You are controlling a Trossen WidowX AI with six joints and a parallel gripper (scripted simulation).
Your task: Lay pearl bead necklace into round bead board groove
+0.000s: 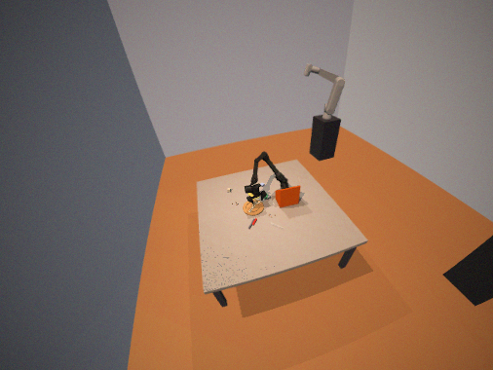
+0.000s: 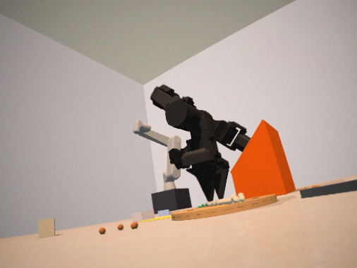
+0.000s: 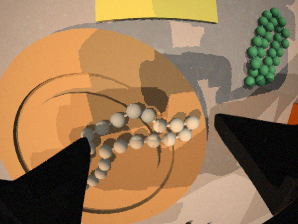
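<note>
The round wooden bead board is 50 mm ahead of my gripper tip, 30 mm to the left of it and 10 mm below it. From my gripper tip the other things lie so: tan cube 300 mm to the right, 220 mm ahead; yellow flat piece 140 mm to the right, 20 mm below; red-handled tool 210 mm to the left, 110 mm ahead, 20 mm below.
</note>
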